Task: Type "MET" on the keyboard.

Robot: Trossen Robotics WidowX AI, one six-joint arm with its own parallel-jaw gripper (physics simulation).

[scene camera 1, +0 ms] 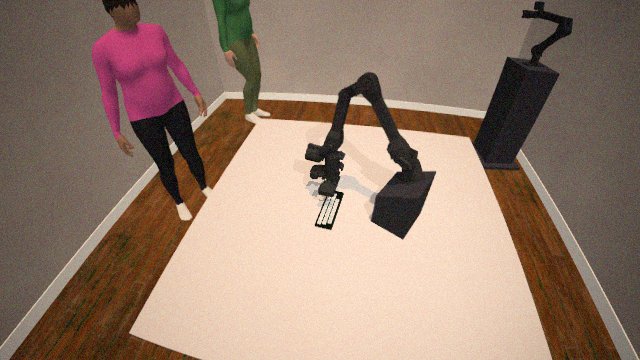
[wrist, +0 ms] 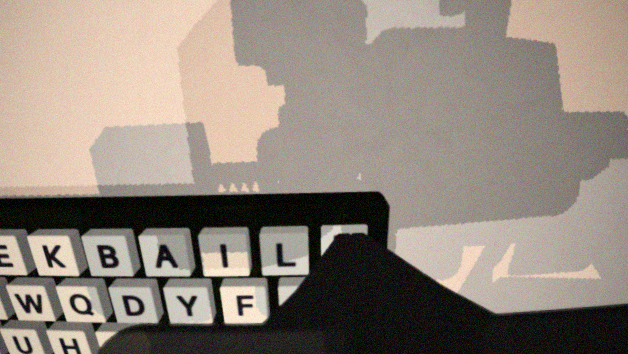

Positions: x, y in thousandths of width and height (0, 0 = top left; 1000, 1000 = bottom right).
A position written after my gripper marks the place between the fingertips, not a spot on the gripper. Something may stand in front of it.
Observation:
I see my gripper (wrist: 558, 696) and a black keyboard (wrist: 405, 597).

